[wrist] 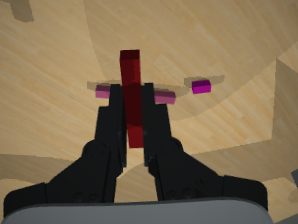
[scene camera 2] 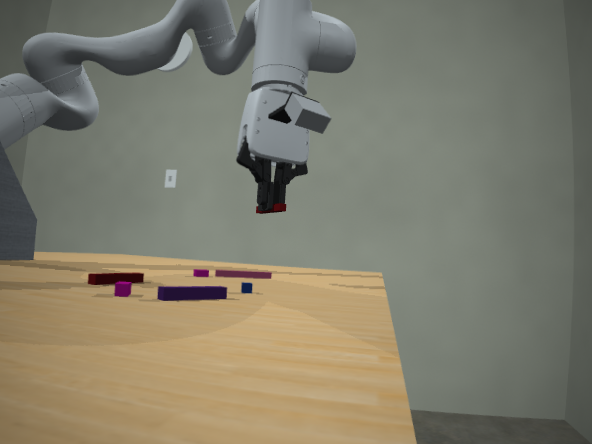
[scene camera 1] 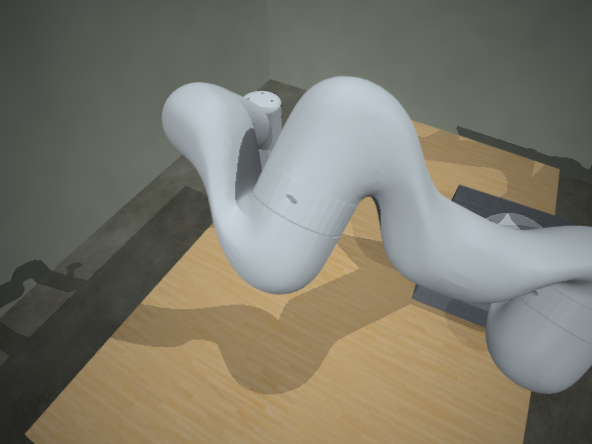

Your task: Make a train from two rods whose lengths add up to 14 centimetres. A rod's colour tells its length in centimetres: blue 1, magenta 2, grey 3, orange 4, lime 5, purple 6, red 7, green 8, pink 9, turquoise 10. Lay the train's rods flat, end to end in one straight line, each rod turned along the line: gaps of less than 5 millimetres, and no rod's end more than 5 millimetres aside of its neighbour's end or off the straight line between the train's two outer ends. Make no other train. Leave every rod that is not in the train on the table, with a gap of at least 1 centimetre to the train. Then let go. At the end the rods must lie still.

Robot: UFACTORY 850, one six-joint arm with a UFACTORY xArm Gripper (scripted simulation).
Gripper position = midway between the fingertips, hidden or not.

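Observation:
The gripper (scene camera 2: 270, 211) is visible, and the wrist view shows the gripper (wrist: 133, 101) as well. A red rod (wrist: 129, 59) is part of the scene, as is a purple rod (scene camera 2: 165, 293); in the wrist view the purple rod is out of frame.

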